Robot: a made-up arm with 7 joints. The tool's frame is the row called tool.
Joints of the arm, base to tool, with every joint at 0 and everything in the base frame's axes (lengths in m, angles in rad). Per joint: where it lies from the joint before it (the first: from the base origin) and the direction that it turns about. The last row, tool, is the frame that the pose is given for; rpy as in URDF.
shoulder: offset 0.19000 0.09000 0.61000 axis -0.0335 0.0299 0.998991
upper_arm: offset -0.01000 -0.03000 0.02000 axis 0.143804 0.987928 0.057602
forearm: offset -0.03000 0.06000 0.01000 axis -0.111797 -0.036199 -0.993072
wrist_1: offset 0.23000 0.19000 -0.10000 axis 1 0 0
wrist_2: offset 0.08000 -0.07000 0.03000 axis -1 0 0
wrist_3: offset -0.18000 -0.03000 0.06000 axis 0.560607 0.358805 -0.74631
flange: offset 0.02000 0.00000 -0.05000 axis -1 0 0
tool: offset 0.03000 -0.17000 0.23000 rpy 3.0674 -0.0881 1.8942
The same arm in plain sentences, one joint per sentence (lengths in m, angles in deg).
The arm has seven revolute joints in a row. What follows holds with every joint at zero, and every direction is one of the base frame's.
Joint 1 is mounted 0.19 m along +x and 0.09 m along +y and 0.61 m along +z from the base frame's origin and turns about the direction (-0.0335, 0.0299, 0.998991).
Joint 2 is mounted 0.01 m along -x and 0.03 m along -y and 0.02 m along +z from joint 1 and turns about the direction (0.143804, 0.987928, 0.057602).
Joint 3 is mounted 0.03 m along -x and 0.06 m along +y and 0.01 m along +z from joint 2 and turns about the direction (-0.111797, -0.036199, -0.993072).
Joint 4 is mounted 0.23 m along +x and 0.19 m along +y and 0.1 m along -z from joint 3 and turns about +x.
Joint 5 is mounted 0.08 m along +x and 0.07 m along -y and 0.03 m along +z from joint 4 and turns about -x.
Joint 6 is mounted 0.18 m along -x and 0.03 m along -y and 0.06 m along +z from joint 5 and turns about the direction (0.560607, 0.358805, -0.74631).
Joint 7 is mounted 0.02 m along +x and 0.05 m along -z from joint 6 and turns about -x.
The tool frame, which is the frame that the pose is given for, is mounted 0.03 m along +x and 0.17 m along -y and 0.23 m along +z from joint 7; its axes are the base frame's turned by roll 175.75, pitch -5.05 and yaw 108.53 deg (as in URDF: about the fixed x, then y, then z).

